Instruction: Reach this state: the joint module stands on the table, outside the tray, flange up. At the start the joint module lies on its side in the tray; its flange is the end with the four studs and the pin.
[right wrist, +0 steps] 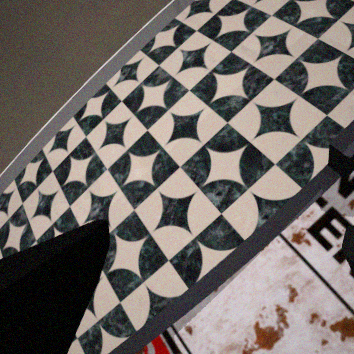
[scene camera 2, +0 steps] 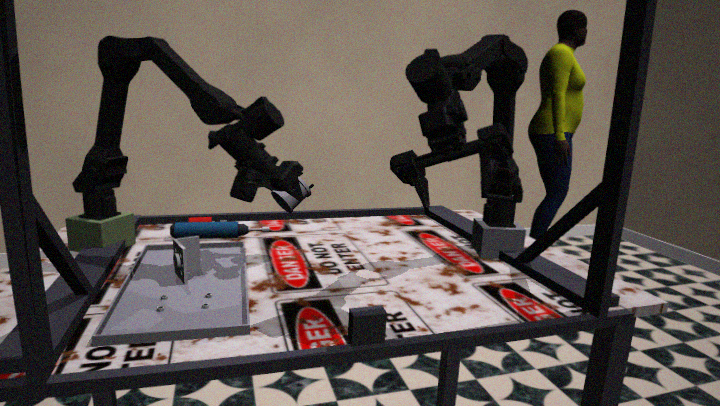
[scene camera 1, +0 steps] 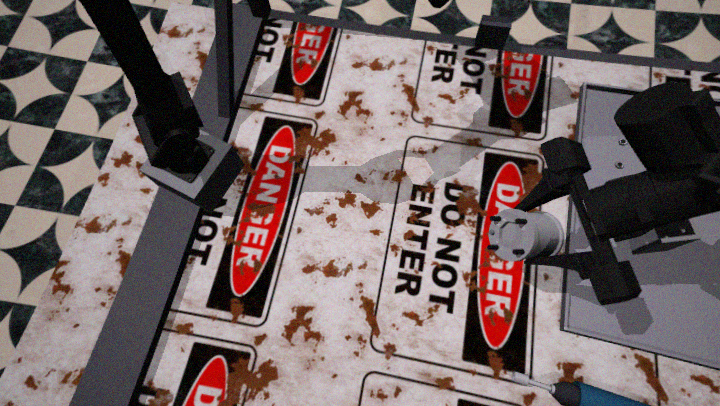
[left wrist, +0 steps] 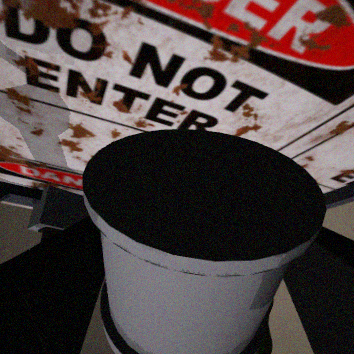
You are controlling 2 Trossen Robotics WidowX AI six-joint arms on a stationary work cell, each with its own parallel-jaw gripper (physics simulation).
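Where they show: left gripper, between the fingertips: [scene camera 2: 294,198] [scene camera 1: 517,238] [left wrist: 191,220]; right gripper, between the fingertips: [right wrist: 228,235] [scene camera 2: 455,202]; left arm's base, origin of its link: [scene camera 2: 100,215]; right arm's base, origin of its link: [scene camera 2: 498,223] [scene camera 1: 186,157] [left wrist: 57,231].
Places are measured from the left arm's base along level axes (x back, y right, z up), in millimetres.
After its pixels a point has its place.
The pale grey joint module [scene camera 1: 542,234] @[x -416, y -103, z 99 mm] [scene camera 2: 288,199] @[x -437, y -70, z 65 mm] [left wrist: 185,300] @[x -414, y -80, z 87 mm] is in the air above the table [scene camera 1: 342,242] @[x -621, y -245, z -75 mm] [scene camera 2: 418,302] @[x -737, y 34, z -75 mm], beside the tray [scene camera 1: 594,313] @[x -281, y -71, z -71 mm] [scene camera 2: 171,335] @[x -416, y 296, z -66 mm]. It is tilted. Its flange with dark studs points up and to the right in scene camera 2, and its dark plain end faces the left wrist camera. My left gripper [scene camera 1: 524,234] @[x -432, y -109, z 60 mm] [scene camera 2: 296,187] @[x -432, y -109, z 60 mm] [left wrist: 191,220] @[x -432, y -109, z 60 mm] is shut on the module, one finger on each side. My right gripper [scene camera 2: 463,199] @[x -791, y 117, z 132 mm] [right wrist: 228,235] @[x -791, y 117, z 132 mm] is open and empty, near the right side of scene camera 2; its far finger is mostly hidden there.
An upright bracket [scene camera 2: 191,259] @[x -283, y 58, z -47 mm] and several small nuts are in the tray. A blue-handled screwdriver [scene camera 1: 600,394] @[x -231, y -166, z -38 mm] [scene camera 2: 206,229] @[x -188, y -137, z -47 mm] lies behind the tray in scene camera 2. A dark block [scene camera 1: 493,32] @[x -682, y 199, z -31 mm] [scene camera 2: 367,325] @[x -690, y 221, z -36 mm] stands at the front rail. Frame posts rise at both sides.
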